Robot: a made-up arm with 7 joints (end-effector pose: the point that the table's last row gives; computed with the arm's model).
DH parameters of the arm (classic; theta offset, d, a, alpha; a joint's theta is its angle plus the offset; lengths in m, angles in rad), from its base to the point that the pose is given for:
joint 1: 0 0.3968 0 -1.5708
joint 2: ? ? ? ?
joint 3: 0 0.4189 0.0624 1.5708
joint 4: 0 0 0.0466 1.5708
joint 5: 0 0.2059 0 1.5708
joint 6: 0 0 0.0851 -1.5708
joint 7: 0 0.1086 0 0
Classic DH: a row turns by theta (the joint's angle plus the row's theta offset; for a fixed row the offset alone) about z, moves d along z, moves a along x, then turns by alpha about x.
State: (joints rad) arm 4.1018 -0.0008 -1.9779 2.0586 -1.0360 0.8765 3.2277
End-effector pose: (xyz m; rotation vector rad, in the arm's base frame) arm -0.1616 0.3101 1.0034 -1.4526 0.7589 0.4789
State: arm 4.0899 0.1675 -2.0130 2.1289 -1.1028 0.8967 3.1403
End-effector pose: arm -0.1993 0.2190 1.0426 -1.2485 0.6110 0.3267
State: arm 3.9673 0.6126 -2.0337 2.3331 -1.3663 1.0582 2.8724
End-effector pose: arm -0.3347 -0.0292 1.0473 -0.6321 0.4005 -0.2154
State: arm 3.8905 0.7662 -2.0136 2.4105 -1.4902 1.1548 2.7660
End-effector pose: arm -0.3983 -0.0993 1.0092 -0.3956 0.3979 -0.4264
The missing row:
joint 2: 0 0 0 1.5708
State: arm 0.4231 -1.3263 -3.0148 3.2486 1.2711 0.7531 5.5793
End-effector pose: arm -0.6606 -0.3078 0.5975 0.5055 -1.4938 1.3459
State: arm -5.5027 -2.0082 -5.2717 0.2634 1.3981 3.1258 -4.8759
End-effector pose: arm -0.3135 -0.1050 0.2476 2.1987 -0.1165 -0.5482
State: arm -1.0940 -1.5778 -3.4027 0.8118 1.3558 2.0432 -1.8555
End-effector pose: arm -0.1817 0.2100 0.1259 -1.3120 -1.0348 1.9448
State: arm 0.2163 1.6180 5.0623 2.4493 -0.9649 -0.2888 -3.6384
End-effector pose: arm 0.7111 0.0352 0.2219 -2.4238 0.8155 -1.6123
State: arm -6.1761 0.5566 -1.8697 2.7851 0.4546 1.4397 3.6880
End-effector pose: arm 0.3679 -0.1713 0.9935 1.3490 1.3575 -0.9003
